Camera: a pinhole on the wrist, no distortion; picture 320 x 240 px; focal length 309.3 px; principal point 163.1 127.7 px. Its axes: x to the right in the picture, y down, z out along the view. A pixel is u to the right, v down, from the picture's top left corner.
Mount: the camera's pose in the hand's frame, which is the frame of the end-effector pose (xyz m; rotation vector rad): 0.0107 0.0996 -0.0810 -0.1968 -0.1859 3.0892
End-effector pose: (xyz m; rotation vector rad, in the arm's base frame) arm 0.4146 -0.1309 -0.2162 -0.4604 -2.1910 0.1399
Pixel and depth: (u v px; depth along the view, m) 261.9 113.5 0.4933
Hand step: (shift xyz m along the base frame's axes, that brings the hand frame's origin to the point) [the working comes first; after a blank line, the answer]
In the camera's frame: 0.1576 -0.0226 0.4933

-0.1691 0.0126 -0.4127
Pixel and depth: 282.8 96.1 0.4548
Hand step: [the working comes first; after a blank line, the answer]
In the camera's frame: 0.1760 -0.0465 0.4548

-0.1249 0.0325 -0.4066
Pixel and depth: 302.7 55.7 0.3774
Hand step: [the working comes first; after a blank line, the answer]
In the camera's frame: 0.1703 -0.0879 0.3774

-0.0652 0.0806 -0.3635
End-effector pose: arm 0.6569 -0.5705 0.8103 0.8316 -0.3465 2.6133
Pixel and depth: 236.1 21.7 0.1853
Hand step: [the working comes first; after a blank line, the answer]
In the camera's frame: 0.0437 -0.0635 0.1853

0.0330 -0.1789 0.0333
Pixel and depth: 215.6 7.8 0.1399
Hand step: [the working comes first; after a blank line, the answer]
In the camera's frame: 0.0237 -0.0542 0.1399

-0.0059 -0.1528 0.0145
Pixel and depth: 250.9 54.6 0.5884
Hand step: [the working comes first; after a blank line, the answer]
In the camera's frame: 0.1670 -0.1391 0.5884

0.3449 -0.3893 0.2379
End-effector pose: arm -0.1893 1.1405 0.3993 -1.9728 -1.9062 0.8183
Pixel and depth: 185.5 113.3 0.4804
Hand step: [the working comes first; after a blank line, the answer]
In the camera's frame: 0.0348 -0.0224 0.4804

-0.1646 -0.1610 -0.3335
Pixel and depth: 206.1 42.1 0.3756
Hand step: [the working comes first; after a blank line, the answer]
In the camera's frame: 0.0522 -0.1039 0.3756

-0.0330 -0.1532 -0.3098
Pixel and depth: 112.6 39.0 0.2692
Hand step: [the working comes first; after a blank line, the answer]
In the camera's frame: -0.0440 -0.0772 0.2692

0.0031 -0.0280 -0.2442
